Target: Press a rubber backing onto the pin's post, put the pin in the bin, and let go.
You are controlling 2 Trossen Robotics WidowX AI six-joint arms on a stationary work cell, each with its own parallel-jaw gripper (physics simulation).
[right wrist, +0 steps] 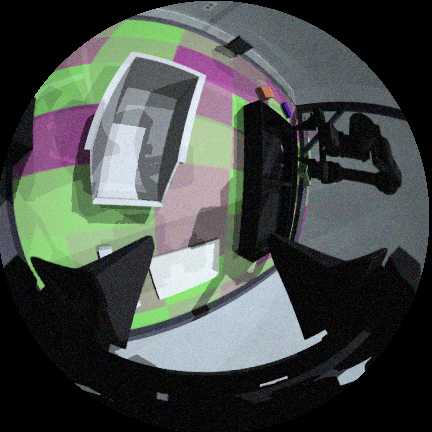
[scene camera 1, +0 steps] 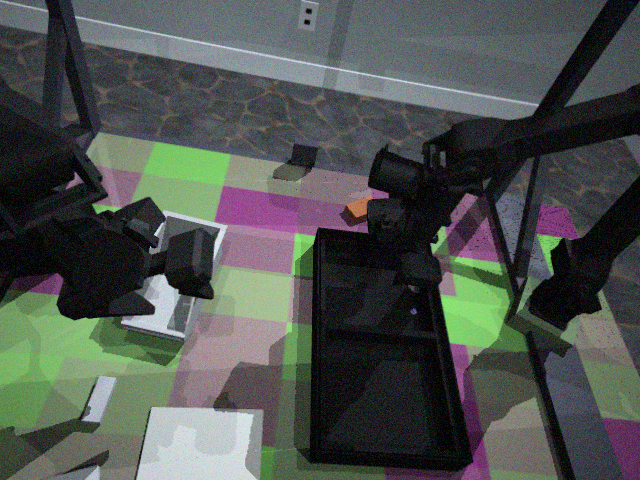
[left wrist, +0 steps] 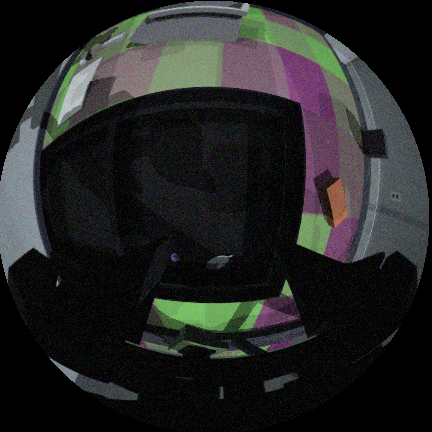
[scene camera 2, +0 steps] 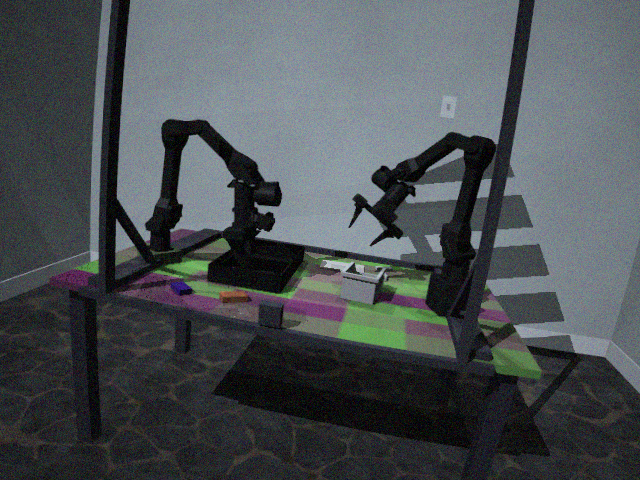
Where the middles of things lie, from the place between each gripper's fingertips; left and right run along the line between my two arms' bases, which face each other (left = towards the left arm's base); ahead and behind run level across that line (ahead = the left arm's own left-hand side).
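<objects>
The white bin (scene camera 1: 175,315) is 11 cm below my right hand, 11 cm behind it and 4 cm to the right of it. Then there's the black two-compartment bin (scene camera 1: 384,391), which sits 12 cm below my right hand, 29 cm to the left of it and 6 cm behind it.
As for my left hand, the black two-compartment bin is 40 mm below it, 120 mm ahead of it and 20 mm to the right of it, while the white bin is 30 mm below that left hand, 340 mm to the right of it and 70 mm ahead of it.
</objects>
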